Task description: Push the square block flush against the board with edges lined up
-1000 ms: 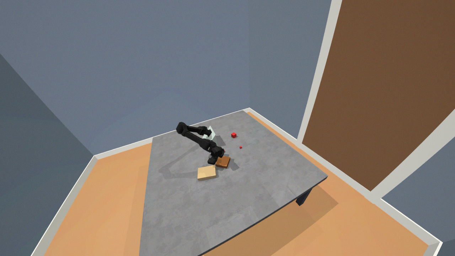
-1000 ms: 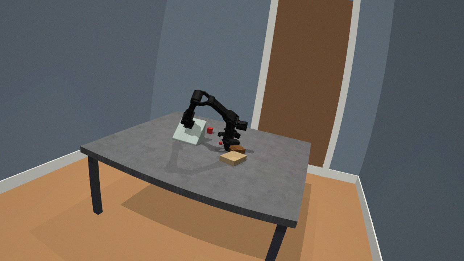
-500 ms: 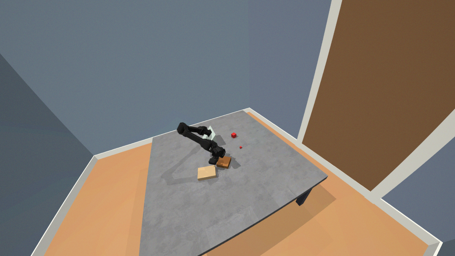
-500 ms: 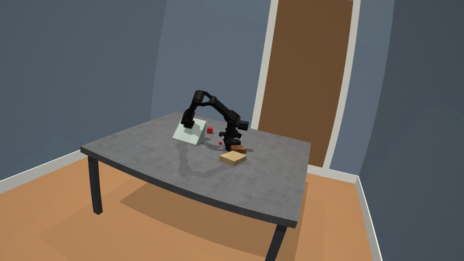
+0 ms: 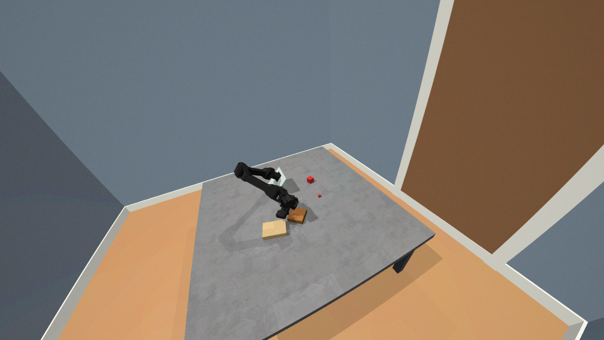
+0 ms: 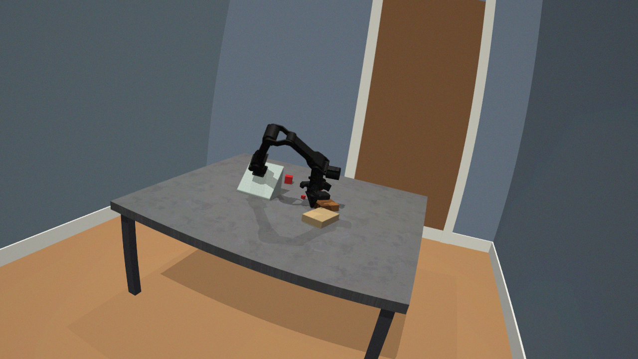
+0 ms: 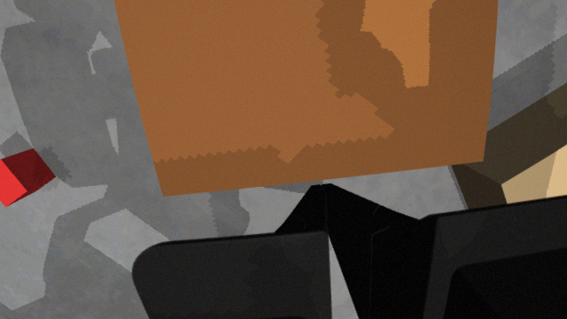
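Now: the square block 4 cm ahead of my gripper tip, 5 cm to the left of it and 1 cm above it. Also, from my gripper tip: tan board (8 cm ahead, 11 cm to the right, 1 cm above).
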